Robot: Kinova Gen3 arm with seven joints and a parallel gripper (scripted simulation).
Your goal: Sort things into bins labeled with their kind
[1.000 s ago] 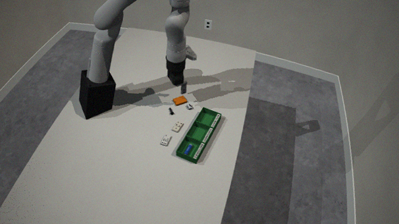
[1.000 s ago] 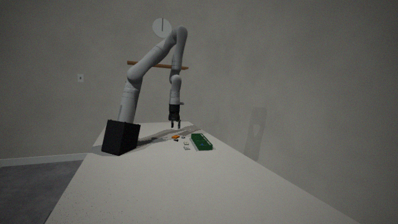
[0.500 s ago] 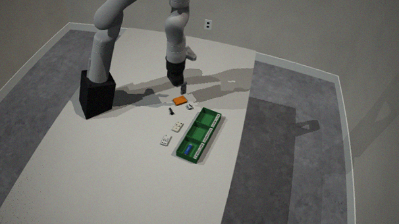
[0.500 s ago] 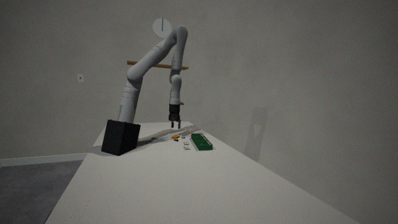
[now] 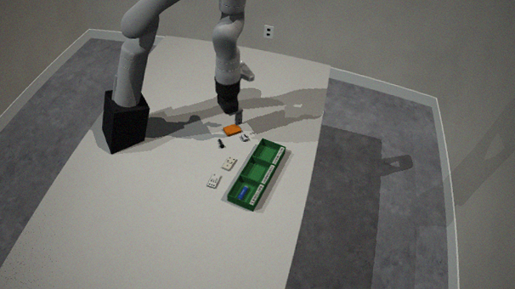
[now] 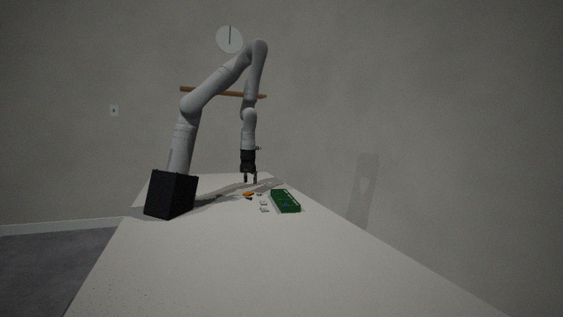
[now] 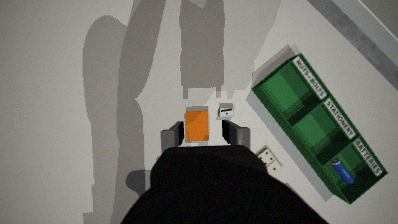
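My gripper is now 10 mm past the orange flat block and 80 mm above it. The rest, counted from my hand: black bolt: 30 mm behind, 70 mm to the right, 80 mm below; then green three-part bin: 120 mm ahead, 170 mm to the right, 70 mm below; then grey piece: 40 mm ahead, 20 mm to the right, 70 mm below.
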